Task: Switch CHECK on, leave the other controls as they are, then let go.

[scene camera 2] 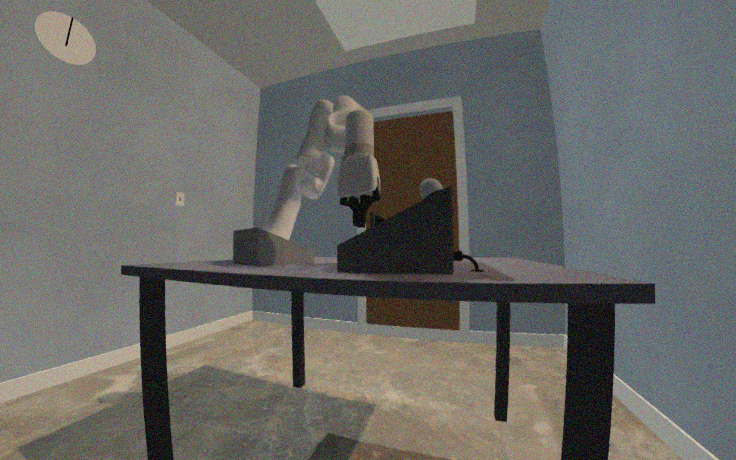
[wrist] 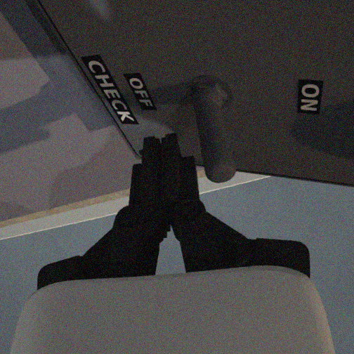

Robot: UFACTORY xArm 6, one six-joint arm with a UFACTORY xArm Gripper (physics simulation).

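Where they show: gripper, fingertip midpoint: (scene camera 2: 359, 226); arm's base, origin of the base link: (scene camera 2: 274, 241).
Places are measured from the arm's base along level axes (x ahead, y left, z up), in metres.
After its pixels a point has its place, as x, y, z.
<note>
The CHECK lever (wrist: 216, 135) is a dark grey rod on the sloped panel of the black console (scene camera 2: 407, 244) @[0.486, -0.333, -0.017] (wrist: 260, 45). In the wrist view it stands between the OFF label (wrist: 140, 91) and the ON label (wrist: 310, 97), its free end pointing down the picture. The CHECK label (wrist: 109, 90) is by the panel's left edge. My gripper (scene camera 2: 358, 224) @[0.372, -0.264, 0.028] (wrist: 165, 154) is shut and empty, beside the lever on its OFF side. I cannot tell whether finger and lever touch. In the scene view the gripper is above the console's low end.
The console stands on the table (scene camera 2: 542, 275) @[0.737, -0.377, -0.078], to the right of the arm's grey base block (scene camera 2: 260, 246) @[0.036, -0.152, -0.020] in the scene view. A pale round knob (scene camera 2: 430, 186) @[0.539, -0.306, 0.110] shows at the console's high end. A black cable (scene camera 2: 471, 260) @[0.629, -0.273, -0.054] leaves its back.
</note>
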